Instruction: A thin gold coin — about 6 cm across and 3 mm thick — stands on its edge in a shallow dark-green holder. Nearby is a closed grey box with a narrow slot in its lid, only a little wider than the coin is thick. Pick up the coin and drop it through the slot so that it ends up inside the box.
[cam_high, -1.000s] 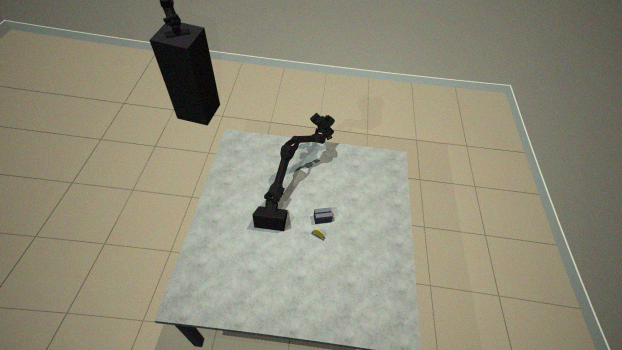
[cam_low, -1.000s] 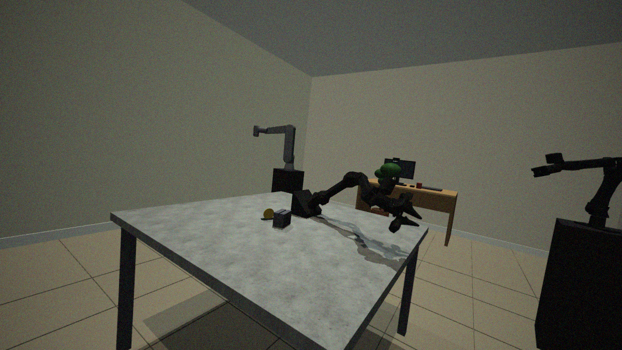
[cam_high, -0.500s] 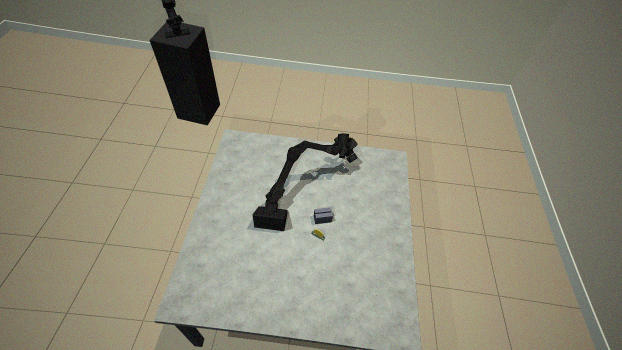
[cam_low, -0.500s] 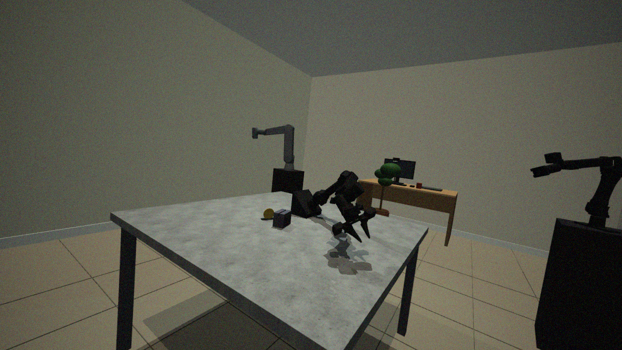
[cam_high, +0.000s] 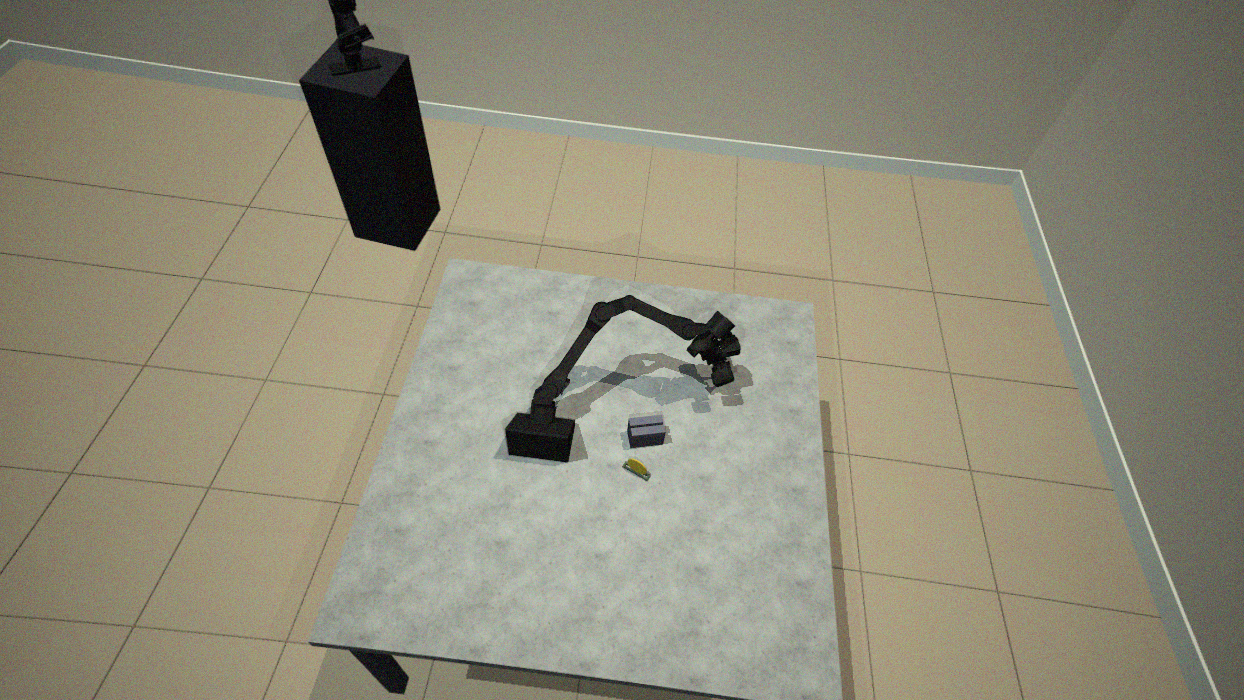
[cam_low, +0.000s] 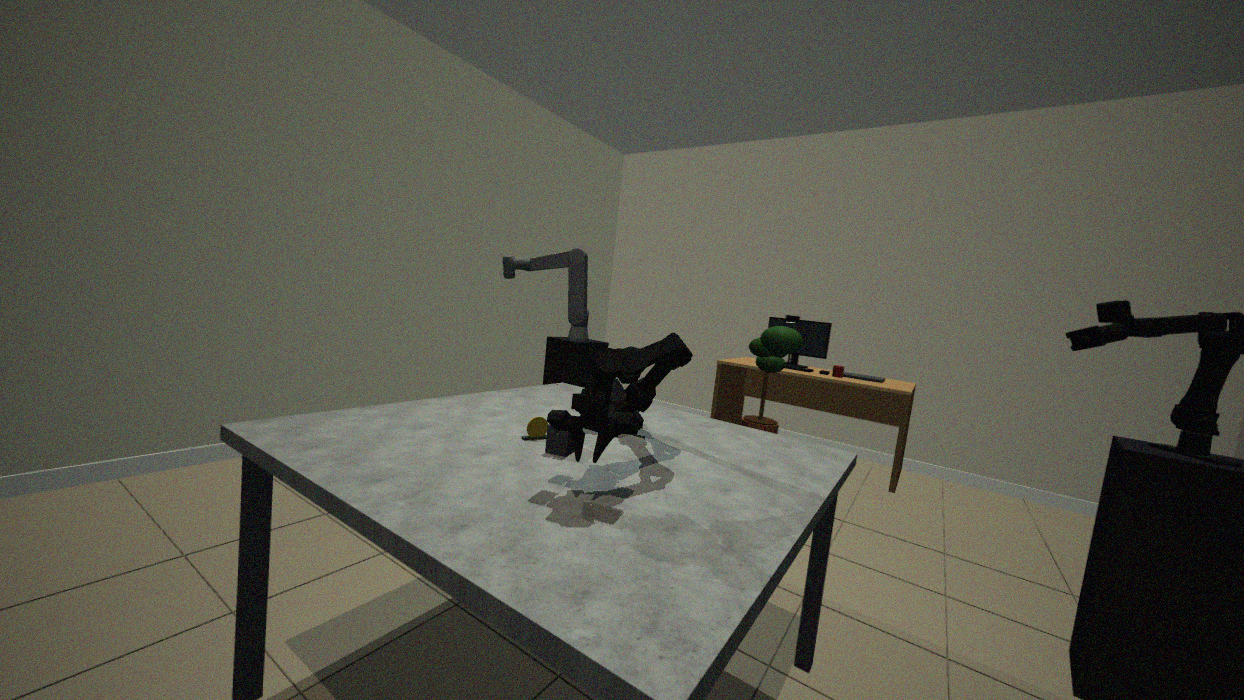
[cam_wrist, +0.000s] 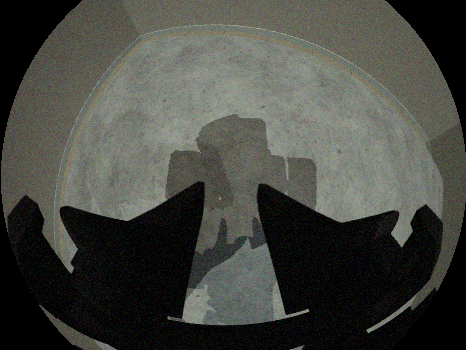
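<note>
My gripper tip is now 19 cm past the gold coin, 39 cm to the left of it and 6 cm above it.
</note>
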